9 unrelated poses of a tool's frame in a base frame.
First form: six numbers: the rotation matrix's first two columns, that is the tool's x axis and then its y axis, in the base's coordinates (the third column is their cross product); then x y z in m.
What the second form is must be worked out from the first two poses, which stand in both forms.
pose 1, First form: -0.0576, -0.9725, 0.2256, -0.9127, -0.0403, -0.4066, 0.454, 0.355, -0.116
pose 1, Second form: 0.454, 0.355, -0.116, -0.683, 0.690, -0.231, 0.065
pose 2, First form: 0.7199, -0.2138, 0.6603, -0.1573, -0.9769, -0.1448, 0.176, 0.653, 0.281
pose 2, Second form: 0.176, 0.653, 0.281, -0.927, 0.100, -0.361, 0.039
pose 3, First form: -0.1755, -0.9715, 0.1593, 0.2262, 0.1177, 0.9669, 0.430, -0.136, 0.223
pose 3, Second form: 0.430, -0.136, 0.223, 0.356, -0.523, -0.561, 0.534
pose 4, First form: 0.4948, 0.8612, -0.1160, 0.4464, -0.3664, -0.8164, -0.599, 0.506, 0.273
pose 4, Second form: -0.599, 0.506, 0.273, -0.779, -0.420, 0.277, 0.375
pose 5, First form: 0.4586, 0.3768, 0.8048, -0.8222, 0.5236, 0.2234, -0.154, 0.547, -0.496
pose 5, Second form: -0.154, 0.547, -0.496, 0.310, -0.359, 0.377, 0.796
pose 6, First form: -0.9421, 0.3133, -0.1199, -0.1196, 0.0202, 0.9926, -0.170, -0.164, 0.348
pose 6, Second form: -0.170, -0.164, 0.348, 0.069, 0.697, 0.696, 0.155
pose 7, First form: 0.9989, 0.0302, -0.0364, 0.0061, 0.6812, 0.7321, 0.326, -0.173, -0.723
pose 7, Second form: 0.326, -0.173, -0.723, 0.399, 0.023, 0.007, 0.917
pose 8, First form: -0.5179, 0.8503, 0.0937, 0.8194, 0.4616, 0.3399, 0.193, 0.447, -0.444
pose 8, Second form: 0.193, 0.447, -0.444, 0.489, 0.854, 0.174, 0.045
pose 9, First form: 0.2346, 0.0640, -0.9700, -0.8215, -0.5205, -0.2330, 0.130, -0.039, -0.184
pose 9, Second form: 0.130, -0.039, -0.184, -0.675, 0.280, 0.551, 0.401
